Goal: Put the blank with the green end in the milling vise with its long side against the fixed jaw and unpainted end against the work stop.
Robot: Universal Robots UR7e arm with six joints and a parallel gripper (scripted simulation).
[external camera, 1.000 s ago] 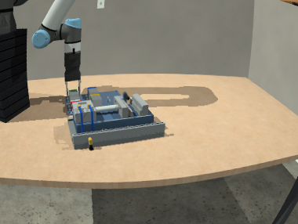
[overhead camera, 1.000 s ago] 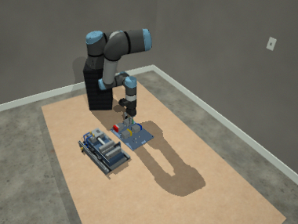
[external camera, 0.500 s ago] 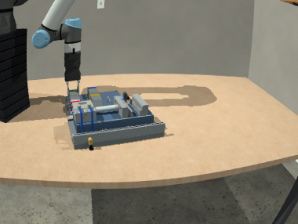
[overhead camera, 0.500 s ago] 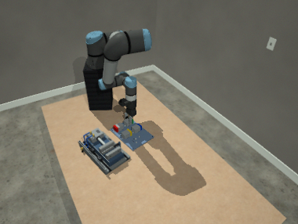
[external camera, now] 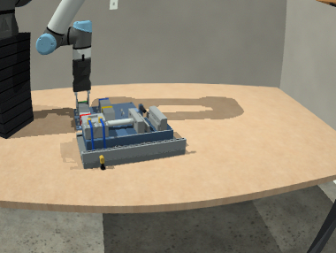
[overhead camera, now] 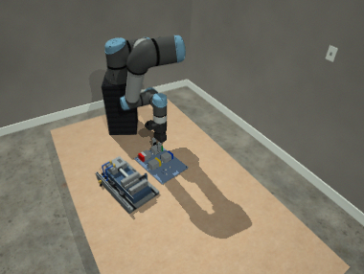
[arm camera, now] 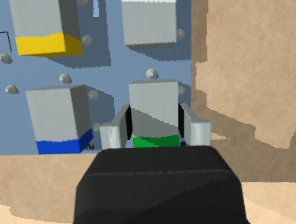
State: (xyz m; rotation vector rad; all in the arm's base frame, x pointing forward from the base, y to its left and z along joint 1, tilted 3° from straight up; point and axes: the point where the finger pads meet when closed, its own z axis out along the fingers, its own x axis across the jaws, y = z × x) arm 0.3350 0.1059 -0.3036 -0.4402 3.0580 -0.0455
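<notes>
Now: the green-ended blank 2 cm below my hand. Also, from my hand: blue plate: 10 cm ahead, 2 cm to the right, 4 cm below; then red-ended blank: 3 cm ahead, 9 cm to the right, 2 cm below; then blue-ended blank: 9 cm ahead, 3 cm to the left, 2 cm below.
</notes>
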